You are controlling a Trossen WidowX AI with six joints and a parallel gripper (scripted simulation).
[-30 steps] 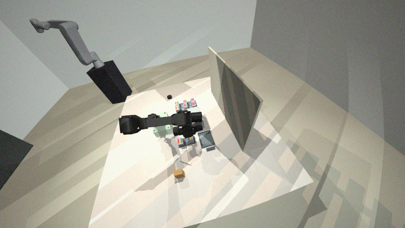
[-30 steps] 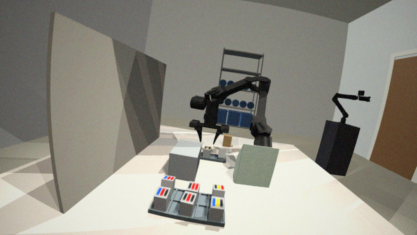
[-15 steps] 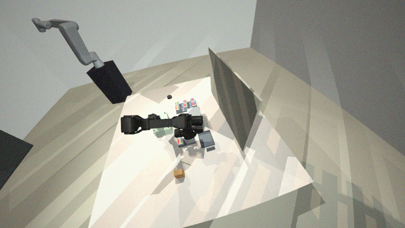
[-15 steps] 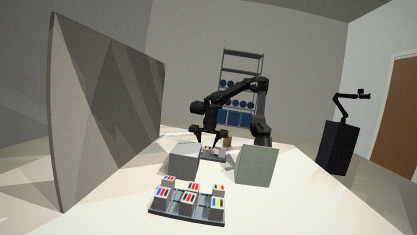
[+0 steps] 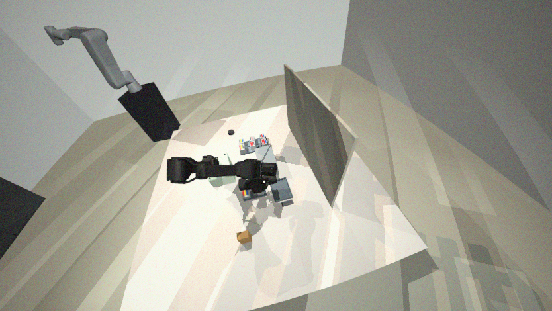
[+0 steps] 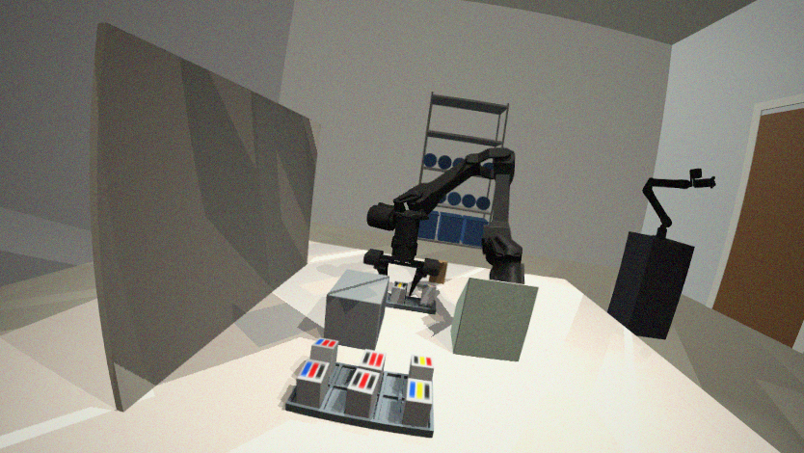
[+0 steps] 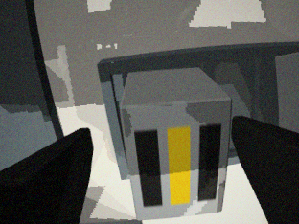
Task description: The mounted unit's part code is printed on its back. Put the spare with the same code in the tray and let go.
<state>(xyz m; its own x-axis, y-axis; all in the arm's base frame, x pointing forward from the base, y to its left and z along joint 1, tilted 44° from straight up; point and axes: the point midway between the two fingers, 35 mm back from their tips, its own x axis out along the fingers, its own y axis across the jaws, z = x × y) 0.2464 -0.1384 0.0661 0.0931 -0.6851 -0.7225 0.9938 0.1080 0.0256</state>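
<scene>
Right now the grey spare block is 1 cm above my gripper tip. Also, from my gripper tip: thin stick: 5 cm behind, 15 cm to the right, 2 cm below; tray: 11 cm ahead, 1 cm to the right, 2 cm below; dark rack: 4 cm behind, 2 cm below.
</scene>
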